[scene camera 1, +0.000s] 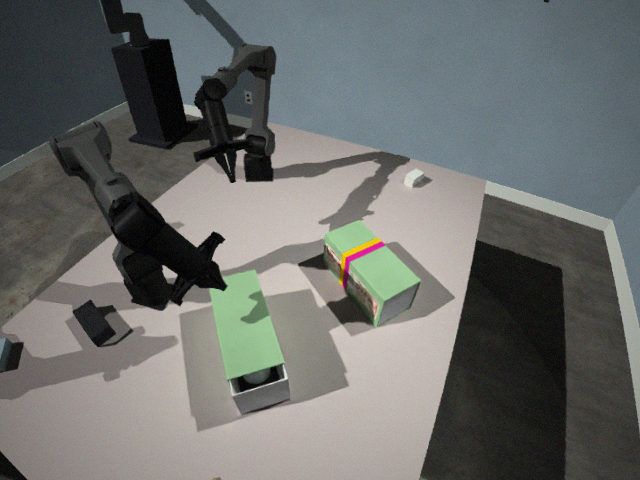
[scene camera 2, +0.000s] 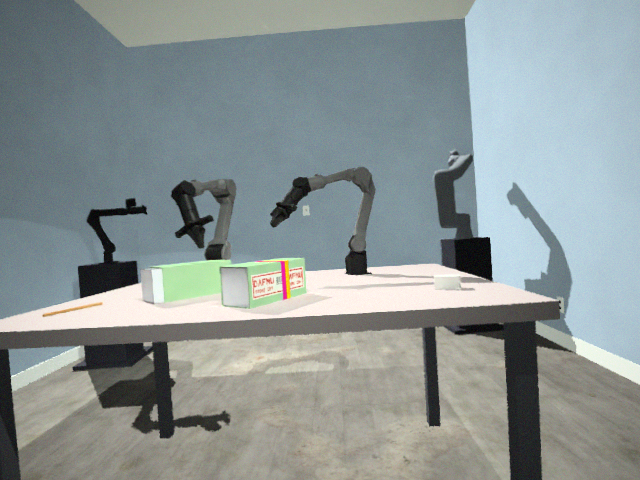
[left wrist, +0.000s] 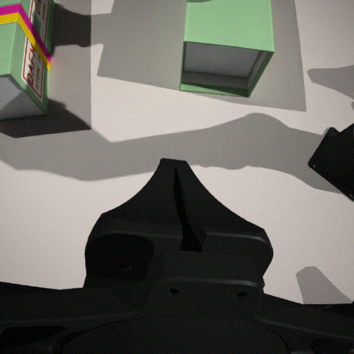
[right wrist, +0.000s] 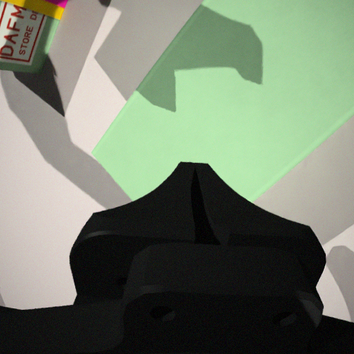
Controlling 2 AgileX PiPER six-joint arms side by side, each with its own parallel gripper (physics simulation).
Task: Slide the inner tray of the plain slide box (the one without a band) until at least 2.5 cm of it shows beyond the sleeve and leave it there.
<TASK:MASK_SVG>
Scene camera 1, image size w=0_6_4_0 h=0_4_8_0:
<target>left gripper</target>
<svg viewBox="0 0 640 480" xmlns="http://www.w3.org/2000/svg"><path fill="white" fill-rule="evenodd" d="M213 126L207 130L211 146L194 152L195 161L200 162L201 160L215 157L217 163L228 176L230 183L236 182L236 151L249 147L253 148L252 138L233 140L229 125Z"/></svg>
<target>right gripper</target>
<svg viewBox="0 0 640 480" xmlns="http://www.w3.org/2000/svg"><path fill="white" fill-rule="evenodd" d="M220 234L213 231L198 247L190 242L190 251L187 258L181 261L179 266L169 268L177 274L177 278L167 299L181 306L183 303L182 298L193 285L203 289L215 288L223 292L225 291L227 285L220 274L219 266L216 262L212 261L215 249L225 240Z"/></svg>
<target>dark block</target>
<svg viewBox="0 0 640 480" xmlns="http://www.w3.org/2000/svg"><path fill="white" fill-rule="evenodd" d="M89 300L72 313L92 342L99 347L116 333L94 303Z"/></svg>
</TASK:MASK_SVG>
